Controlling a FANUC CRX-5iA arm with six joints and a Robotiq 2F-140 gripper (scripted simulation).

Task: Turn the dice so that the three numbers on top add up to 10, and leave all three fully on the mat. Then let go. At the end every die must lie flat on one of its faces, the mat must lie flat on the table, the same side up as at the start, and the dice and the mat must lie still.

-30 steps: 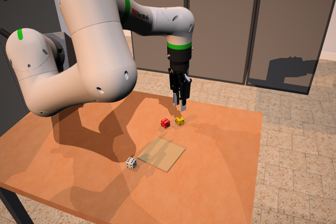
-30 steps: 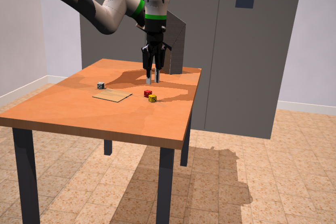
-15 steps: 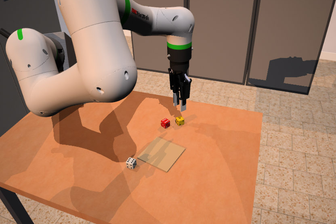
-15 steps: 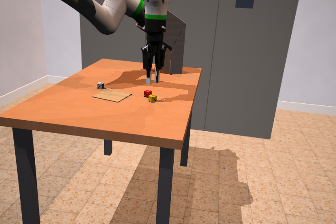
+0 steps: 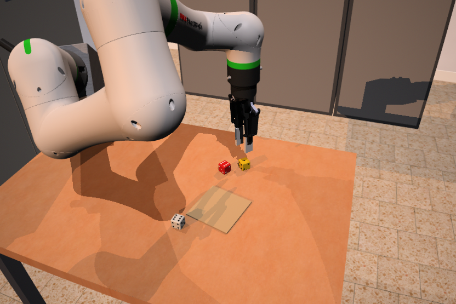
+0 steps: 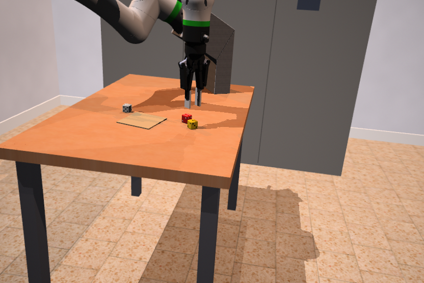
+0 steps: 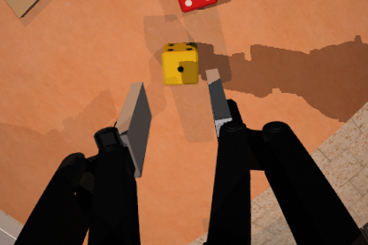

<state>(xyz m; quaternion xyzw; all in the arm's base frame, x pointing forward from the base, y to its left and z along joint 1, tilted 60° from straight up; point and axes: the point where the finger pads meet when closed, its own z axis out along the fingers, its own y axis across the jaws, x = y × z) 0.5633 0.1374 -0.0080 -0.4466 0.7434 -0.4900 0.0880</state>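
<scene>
The yellow die lies 10 cm below my hand. From my hand the other things lie so: white die: 14 cm behind, 28 cm to the right, 10 cm below; then tan mat: 4 cm behind, 20 cm to the right, 11 cm below; then red die: 6 cm behind, 3 cm to the right, 10 cm below.
</scene>
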